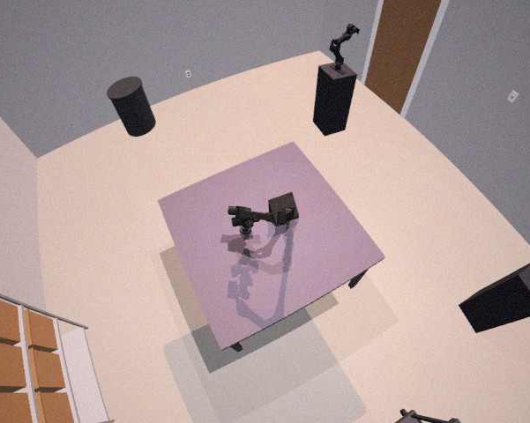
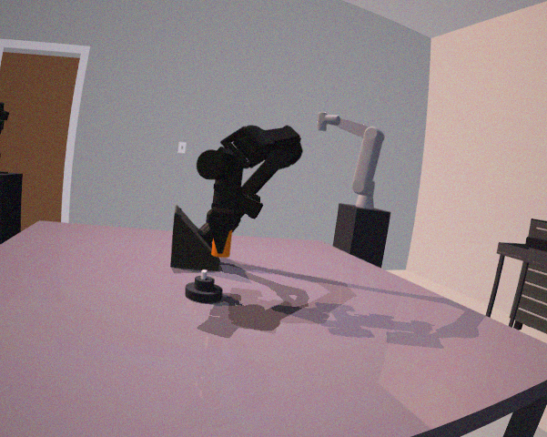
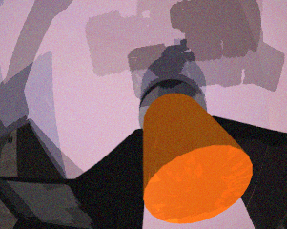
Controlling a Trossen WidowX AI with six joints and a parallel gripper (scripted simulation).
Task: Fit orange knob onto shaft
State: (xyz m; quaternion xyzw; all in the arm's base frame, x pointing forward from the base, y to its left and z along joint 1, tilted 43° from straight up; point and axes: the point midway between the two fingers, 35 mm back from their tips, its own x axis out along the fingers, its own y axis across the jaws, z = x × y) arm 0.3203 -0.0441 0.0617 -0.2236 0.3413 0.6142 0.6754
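My gripper tip is now 30 mm to the left of the round black pedestal and 80 mm above it. Also, from my gripper tip: orange knob: 30 mm above.
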